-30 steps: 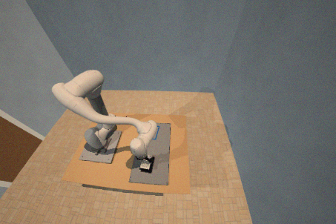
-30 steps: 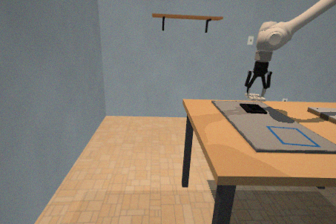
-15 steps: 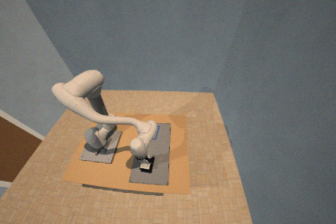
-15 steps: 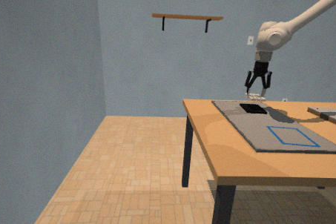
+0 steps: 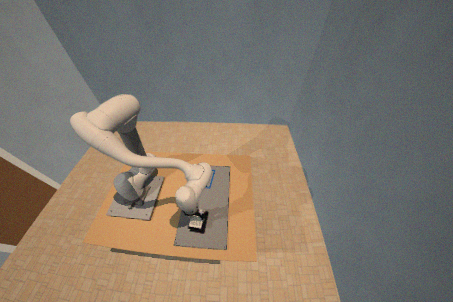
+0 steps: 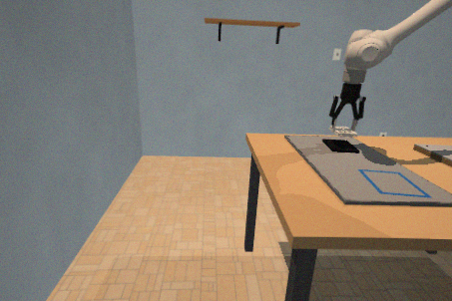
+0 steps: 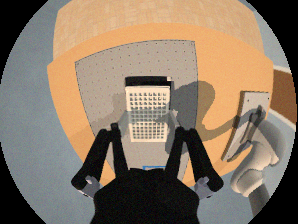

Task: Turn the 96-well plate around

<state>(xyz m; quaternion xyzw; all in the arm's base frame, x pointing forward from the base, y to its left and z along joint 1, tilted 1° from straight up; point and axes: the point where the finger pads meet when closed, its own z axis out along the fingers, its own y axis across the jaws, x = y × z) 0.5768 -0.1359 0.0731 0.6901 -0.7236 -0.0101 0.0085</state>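
My gripper is now 9 cm above the black plate nest N1. From my hand the other things lie so: white 96-well plate 2 cm below.
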